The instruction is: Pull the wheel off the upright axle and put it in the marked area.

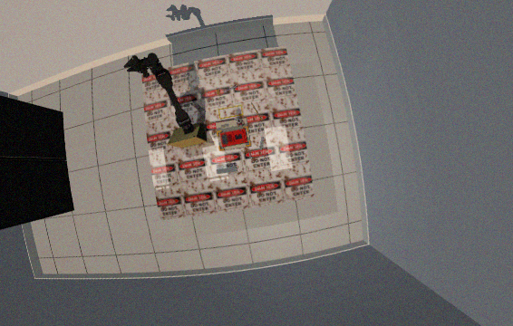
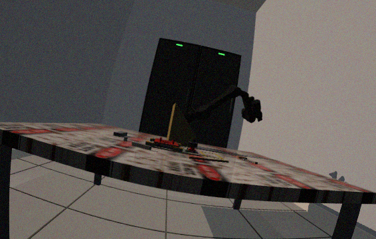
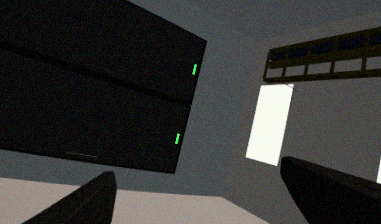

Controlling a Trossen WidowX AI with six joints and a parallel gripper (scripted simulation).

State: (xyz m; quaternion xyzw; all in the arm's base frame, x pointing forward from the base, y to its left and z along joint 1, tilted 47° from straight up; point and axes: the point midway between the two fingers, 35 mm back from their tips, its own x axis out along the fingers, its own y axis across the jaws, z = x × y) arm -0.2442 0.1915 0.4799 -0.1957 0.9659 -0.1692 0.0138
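The grey fixture plate is 560 mm ahead of my gripper tip, 570 mm to the right of it and 340 mm below it.
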